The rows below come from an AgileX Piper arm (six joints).
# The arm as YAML. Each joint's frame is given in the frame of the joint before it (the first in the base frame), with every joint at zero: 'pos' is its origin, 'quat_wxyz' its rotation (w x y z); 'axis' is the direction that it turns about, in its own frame. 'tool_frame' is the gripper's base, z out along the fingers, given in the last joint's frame.
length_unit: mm
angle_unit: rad
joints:
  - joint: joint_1
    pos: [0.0, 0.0, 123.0]
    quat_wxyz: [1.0, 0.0, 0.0, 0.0]
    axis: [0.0, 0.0, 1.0]
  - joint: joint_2
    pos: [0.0, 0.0, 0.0]
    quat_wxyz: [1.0, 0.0, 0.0, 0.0]
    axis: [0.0, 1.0, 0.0]
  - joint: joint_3
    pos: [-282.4, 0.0, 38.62]
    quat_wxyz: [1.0, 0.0, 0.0, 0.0]
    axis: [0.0, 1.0, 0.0]
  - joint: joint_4
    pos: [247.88, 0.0, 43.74]
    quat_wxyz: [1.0, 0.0, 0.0, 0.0]
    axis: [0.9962, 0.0, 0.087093]
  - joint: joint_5
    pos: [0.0, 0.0, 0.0]
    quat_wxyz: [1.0, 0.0, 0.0, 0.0]
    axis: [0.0, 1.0, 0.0]
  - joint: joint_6
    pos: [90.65, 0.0, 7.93]
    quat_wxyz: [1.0, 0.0, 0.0, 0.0]
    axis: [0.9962, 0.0, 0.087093]
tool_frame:
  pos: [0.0, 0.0, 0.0]
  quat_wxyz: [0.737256, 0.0, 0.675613, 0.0]
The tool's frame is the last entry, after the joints.
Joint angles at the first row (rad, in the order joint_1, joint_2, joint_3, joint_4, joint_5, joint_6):
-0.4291, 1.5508, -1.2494, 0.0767, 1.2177, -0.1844
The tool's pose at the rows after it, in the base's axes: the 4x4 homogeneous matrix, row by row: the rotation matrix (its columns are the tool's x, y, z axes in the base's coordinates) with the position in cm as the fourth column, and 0 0 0 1 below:
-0.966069 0.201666 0.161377 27.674; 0.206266 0.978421 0.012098 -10.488; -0.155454 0.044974 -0.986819 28.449; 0 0 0 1
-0.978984 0.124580 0.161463 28.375; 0.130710 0.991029 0.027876 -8.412; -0.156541 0.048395 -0.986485 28.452; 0 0 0 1
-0.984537 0.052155 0.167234 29.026; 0.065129 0.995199 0.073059 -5.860; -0.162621 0.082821 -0.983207 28.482; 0 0 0 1
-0.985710 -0.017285 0.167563 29.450; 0.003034 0.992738 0.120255 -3.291; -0.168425 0.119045 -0.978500 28.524; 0 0 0 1
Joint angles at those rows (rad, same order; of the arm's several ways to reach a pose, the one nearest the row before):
-0.3843, 1.5509, -1.2494, 0.0767, 1.2116, -0.1993
-0.3116, 1.5508, -1.2494, 0.0813, 1.2116, -0.2058
-0.2329, 1.5509, -1.2494, 0.1174, 1.2116, -0.2071
-0.1558, 1.5509, -1.2494, 0.1553, 1.2115, -0.2071

